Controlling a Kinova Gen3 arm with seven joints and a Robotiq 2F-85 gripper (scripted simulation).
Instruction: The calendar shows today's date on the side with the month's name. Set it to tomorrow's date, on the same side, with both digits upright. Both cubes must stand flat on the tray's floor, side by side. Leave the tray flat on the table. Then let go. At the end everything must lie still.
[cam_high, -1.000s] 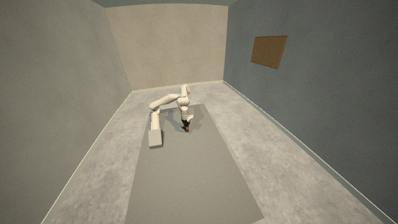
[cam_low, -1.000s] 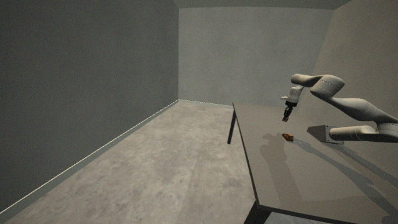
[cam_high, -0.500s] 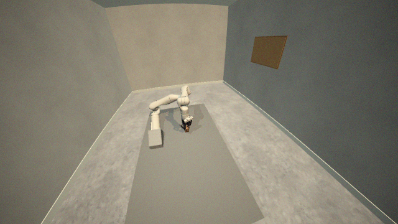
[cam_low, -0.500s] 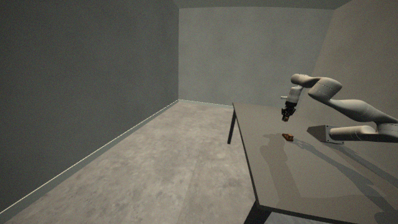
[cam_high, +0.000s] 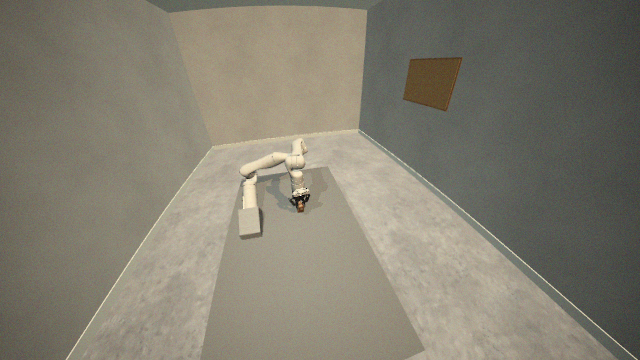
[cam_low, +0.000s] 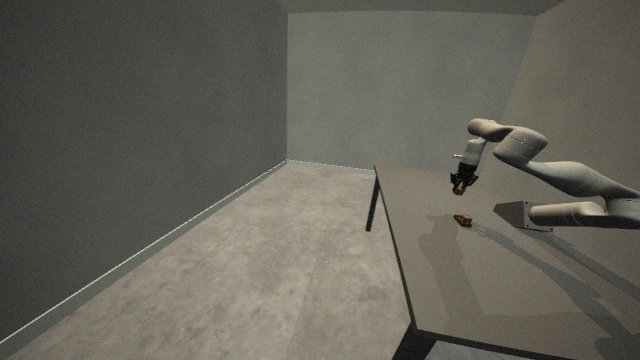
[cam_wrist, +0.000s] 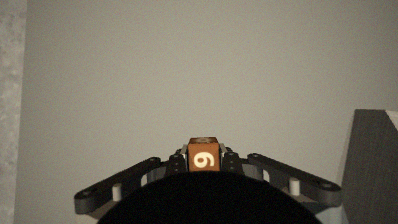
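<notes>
My gripper is now 1 cm above the digit cube. Also, from my hand: orange tray 12 cm below, 11 cm to the left.
</notes>
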